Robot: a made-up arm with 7 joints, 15 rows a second.
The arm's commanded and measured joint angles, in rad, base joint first. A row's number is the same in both.
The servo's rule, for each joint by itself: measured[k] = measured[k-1] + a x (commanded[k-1-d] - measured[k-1]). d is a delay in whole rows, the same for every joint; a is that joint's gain. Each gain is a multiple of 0.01, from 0.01 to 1. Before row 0 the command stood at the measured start. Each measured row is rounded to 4 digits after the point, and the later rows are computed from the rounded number. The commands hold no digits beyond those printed.
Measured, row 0:
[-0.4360, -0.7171, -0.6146, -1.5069, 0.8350, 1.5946, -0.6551]
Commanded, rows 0 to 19:
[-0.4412, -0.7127, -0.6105, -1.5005, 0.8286, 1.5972, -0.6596]
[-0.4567, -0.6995, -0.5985, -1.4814, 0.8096, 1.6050, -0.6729]
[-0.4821, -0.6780, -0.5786, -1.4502, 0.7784, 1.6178, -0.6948]
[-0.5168, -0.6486, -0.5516, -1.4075, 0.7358, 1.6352, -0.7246]
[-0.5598, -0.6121, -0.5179, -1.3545, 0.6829, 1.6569, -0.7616]
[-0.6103, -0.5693, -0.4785, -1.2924, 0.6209, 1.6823, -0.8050]
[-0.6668, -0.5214, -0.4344, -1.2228, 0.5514, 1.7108, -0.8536]
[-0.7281, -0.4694, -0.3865, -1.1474, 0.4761, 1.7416, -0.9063]
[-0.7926, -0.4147, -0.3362, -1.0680, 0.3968, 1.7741, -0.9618]
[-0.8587, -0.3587, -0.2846, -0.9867, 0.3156, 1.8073, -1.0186]
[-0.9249, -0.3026, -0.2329, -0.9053, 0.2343, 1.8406, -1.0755]
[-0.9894, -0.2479, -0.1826, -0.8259, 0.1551, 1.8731, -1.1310]
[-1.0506, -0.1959, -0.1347, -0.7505, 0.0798, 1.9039, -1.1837]
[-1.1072, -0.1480, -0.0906, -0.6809, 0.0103, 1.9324, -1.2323]
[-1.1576, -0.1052, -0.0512, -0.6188, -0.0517, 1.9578, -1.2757]
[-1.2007, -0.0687, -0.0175, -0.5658, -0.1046, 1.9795, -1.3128]
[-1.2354, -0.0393, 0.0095, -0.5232, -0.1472, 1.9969, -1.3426]
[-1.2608, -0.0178, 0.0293, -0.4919, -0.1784, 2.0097, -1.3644]
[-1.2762, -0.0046, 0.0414, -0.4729, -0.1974, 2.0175, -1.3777]
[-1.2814, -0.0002, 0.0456, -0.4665, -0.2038, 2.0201, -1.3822]
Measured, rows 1 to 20:
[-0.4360, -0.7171, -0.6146, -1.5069, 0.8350, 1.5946, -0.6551]
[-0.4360, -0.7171, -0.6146, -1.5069, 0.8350, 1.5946, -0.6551]
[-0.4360, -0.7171, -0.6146, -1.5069, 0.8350, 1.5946, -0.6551]
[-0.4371, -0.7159, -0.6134, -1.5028, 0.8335, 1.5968, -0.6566]
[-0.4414, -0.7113, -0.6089, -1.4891, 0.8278, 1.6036, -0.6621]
[-0.4504, -0.7020, -0.5998, -1.4642, 0.8159, 1.6154, -0.6732]
[-0.4650, -0.6870, -0.5853, -1.4279, 0.7967, 1.6318, -0.6907]
[-0.4859, -0.6660, -0.5651, -1.3809, 0.7694, 1.6526, -0.7148]
[-0.5133, -0.6389, -0.5391, -1.3243, 0.7338, 1.6773, -0.7455]
[-0.5471, -0.6060, -0.5077, -1.2593, 0.6900, 1.7051, -0.7823]
[-0.5869, -0.5678, -0.4713, -1.1877, 0.6387, 1.7354, -0.8245]
[-0.6322, -0.5249, -0.4308, -1.1111, 0.5806, 1.7675, -0.8712]
[-0.6820, -0.4784, -0.3869, -1.0315, 0.5170, 1.8005, -0.9213]
[-0.7354, -0.4292, -0.3407, -0.9507, 0.4492, 1.8338, -0.9737]
[-0.7913, -0.3784, -0.2933, -0.8708, 0.3786, 1.8664, -1.0272]
[-0.8483, -0.3273, -0.2457, -0.7938, 0.3069, 1.8975, -1.0804]
[-0.9053, -0.2771, -0.1992, -0.7215, 0.2357, 1.9265, -1.1320]
[-0.9608, -0.2290, -0.1548, -0.6558, 0.1667, 1.9525, -1.1809]
[-1.0136, -0.1841, -0.1136, -0.5982, 0.1016, 1.9749, -1.2257]
[-1.0624, -0.1436, -0.0767, -0.5502, 0.0419, 1.9932, -1.2654]
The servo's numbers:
d 3
a 0.22 0.28 0.30 0.64 0.24 0.83 0.34

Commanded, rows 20 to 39:
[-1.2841, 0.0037, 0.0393, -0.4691, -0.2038, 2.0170, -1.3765]
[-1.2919, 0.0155, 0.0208, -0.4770, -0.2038, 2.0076, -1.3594]
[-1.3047, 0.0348, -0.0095, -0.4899, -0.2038, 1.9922, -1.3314]
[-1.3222, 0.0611, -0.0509, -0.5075, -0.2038, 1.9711, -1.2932]
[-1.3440, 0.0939, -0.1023, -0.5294, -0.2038, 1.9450, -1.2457]
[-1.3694, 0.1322, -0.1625, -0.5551, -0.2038, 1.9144, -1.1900]
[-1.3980, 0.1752, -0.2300, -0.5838, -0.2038, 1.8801, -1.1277]
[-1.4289, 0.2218, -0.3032, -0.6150, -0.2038, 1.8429, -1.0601]
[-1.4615, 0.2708, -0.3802, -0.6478, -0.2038, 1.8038, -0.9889]
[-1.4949, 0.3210, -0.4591, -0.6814, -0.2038, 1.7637, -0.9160]
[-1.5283, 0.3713, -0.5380, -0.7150, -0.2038, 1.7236, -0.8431]
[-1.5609, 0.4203, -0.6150, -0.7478, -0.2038, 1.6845, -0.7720]
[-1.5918, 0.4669, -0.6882, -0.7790, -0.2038, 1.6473, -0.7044]
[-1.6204, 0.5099, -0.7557, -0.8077, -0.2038, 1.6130, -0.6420]
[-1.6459, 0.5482, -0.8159, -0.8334, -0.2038, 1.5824, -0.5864]
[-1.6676, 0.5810, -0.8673, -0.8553, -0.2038, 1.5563, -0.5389]
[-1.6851, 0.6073, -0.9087, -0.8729, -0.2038, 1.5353, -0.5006]
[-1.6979, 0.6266, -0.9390, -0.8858, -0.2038, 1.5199, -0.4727]
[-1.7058, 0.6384, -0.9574, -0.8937, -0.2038, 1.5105, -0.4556]
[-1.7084, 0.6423, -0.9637, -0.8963, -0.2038, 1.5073, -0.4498]
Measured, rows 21 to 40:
[-1.1060, -0.1084, -0.0449, -0.5129, -0.0110, 2.0069, -1.2991]
[-1.1434, -0.0793, -0.0190, -0.4873, -0.0557, 2.0157, -1.3258]
[-1.1738, -0.0572, 0.0004, -0.4740, -0.0912, 2.0194, -1.3450]
[-1.1981, -0.0401, 0.0121, -0.4709, -0.1182, 2.0174, -1.3557]
[-1.2187, -0.0245, 0.0147, -0.4748, -0.1387, 2.0093, -1.3570]
[-1.2376, -0.0079, 0.0074, -0.4845, -0.1543, 1.9951, -1.3483]
[-1.2562, 0.0114, -0.0101, -0.4992, -0.1662, 1.9752, -1.3296]
[-1.2755, 0.0345, -0.0378, -0.5185, -0.1752, 1.9501, -1.3011]
[-1.2962, 0.0619, -0.0752, -0.5419, -0.1821, 1.9205, -1.2633]
[-1.3186, 0.0936, -0.1216, -0.5687, -0.1873, 1.8870, -1.2172]
[-1.3429, 0.1295, -0.1761, -0.5983, -0.1913, 1.8504, -1.1638]
[-1.3690, 0.1691, -0.2373, -0.6300, -0.1943, 1.8117, -1.1043]
[-1.3967, 0.2116, -0.3038, -0.6629, -0.1966, 1.7719, -1.0403]
[-1.4257, 0.2563, -0.3741, -0.6962, -0.1983, 1.7318, -0.9733]
[-1.4554, 0.3022, -0.4464, -0.7292, -0.1996, 1.6925, -0.9049]
[-1.4854, 0.3483, -0.5189, -0.7611, -0.2006, 1.6550, -0.8367]
[-1.5151, 0.3935, -0.5899, -0.7909, -0.2014, 1.6201, -0.7705]
[-1.5439, 0.4368, -0.6577, -0.8181, -0.2020, 1.5888, -0.7079]
[-1.5711, 0.4772, -0.7206, -0.8419, -0.2024, 1.5618, -0.6504]
[-1.5962, 0.5136, -0.7770, -0.8617, -0.2027, 1.5398, -0.5995]

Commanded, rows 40 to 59:
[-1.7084, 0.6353, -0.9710, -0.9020, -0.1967, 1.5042, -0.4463]
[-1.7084, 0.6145, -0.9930, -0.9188, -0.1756, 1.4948, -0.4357]
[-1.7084, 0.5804, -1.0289, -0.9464, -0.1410, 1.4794, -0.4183]
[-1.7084, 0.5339, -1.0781, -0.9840, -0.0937, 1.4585, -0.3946]
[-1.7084, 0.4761, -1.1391, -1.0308, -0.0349, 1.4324, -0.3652]
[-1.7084, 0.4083, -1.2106, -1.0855, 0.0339, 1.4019, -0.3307]
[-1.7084, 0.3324, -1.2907, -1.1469, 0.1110, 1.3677, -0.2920]
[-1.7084, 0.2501, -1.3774, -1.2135, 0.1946, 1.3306, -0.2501]
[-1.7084, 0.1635, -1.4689, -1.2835, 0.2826, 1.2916, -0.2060]
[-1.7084, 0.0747, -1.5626, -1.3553, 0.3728, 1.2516, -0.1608]
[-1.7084, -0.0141, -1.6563, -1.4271, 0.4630, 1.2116, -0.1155]
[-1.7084, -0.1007, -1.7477, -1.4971, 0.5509, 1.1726, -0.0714]
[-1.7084, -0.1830, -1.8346, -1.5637, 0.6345, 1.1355, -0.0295]
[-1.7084, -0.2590, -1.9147, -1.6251, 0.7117, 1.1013, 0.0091]
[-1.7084, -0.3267, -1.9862, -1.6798, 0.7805, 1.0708, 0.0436]
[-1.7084, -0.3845, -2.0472, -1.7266, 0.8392, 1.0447, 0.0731]
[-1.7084, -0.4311, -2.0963, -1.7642, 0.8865, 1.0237, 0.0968]
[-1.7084, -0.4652, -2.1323, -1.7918, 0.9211, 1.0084, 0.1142]
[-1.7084, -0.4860, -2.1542, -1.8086, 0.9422, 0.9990, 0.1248]
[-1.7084, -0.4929, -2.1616, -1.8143, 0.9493, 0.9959, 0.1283]
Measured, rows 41 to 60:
[-1.6186, 0.5452, -0.8256, -0.8771, -0.2030, 1.5233, -0.5564]
[-1.6378, 0.5713, -0.8651, -0.8877, -0.2032, 1.5127, -0.5221]
[-1.6533, 0.5912, -0.8947, -0.8932, -0.2033, 1.5082, -0.4975]
[-1.6654, 0.6035, -0.9176, -0.8988, -0.2017, 1.5049, -0.4801]
[-1.6749, 0.6066, -0.9402, -0.9116, -0.1954, 1.4965, -0.4650]
[-1.6823, 0.5993, -0.9668, -0.9339, -0.1823, 1.4823, -0.4491]
[-1.6880, 0.5810, -1.0002, -0.9660, -0.1610, 1.4625, -0.4306]
[-1.6925, 0.5516, -1.0419, -1.0075, -0.1307, 1.4375, -0.4084]
[-1.6960, 0.5115, -1.0925, -1.0574, -0.0912, 1.4080, -0.3820]
[-1.6987, 0.4614, -1.1520, -1.1147, -0.0427, 1.3746, -0.3514]
[-1.7008, 0.4022, -1.2196, -1.1779, 0.0143, 1.3381, -0.3170]
[-1.7025, 0.3354, -1.2944, -1.2455, 0.0787, 1.2995, -0.2793]
[-1.7038, 0.2624, -1.3749, -1.3158, 0.1493, 1.2597, -0.2390]
[-1.7048, 0.1850, -1.4593, -1.3870, 0.2246, 1.2198, -0.1970]
[-1.7056, 0.1050, -1.5458, -1.4575, 0.3029, 1.1806, -0.1543]
[-1.7062, 0.0244, -1.6324, -1.5255, 0.3825, 1.1432, -0.1119]
[-1.7067, -0.0550, -1.7171, -1.5892, 0.4615, 1.1084, -0.0708]
[-1.7071, -0.1311, -1.7978, -1.6472, 0.5381, 1.0772, -0.0319]
[-1.7074, -0.2021, -1.8726, -1.6980, 0.6104, 1.0502, 0.0038]
[-1.7076, -0.2662, -1.9397, -1.7404, 0.6767, 1.0282, 0.0354]

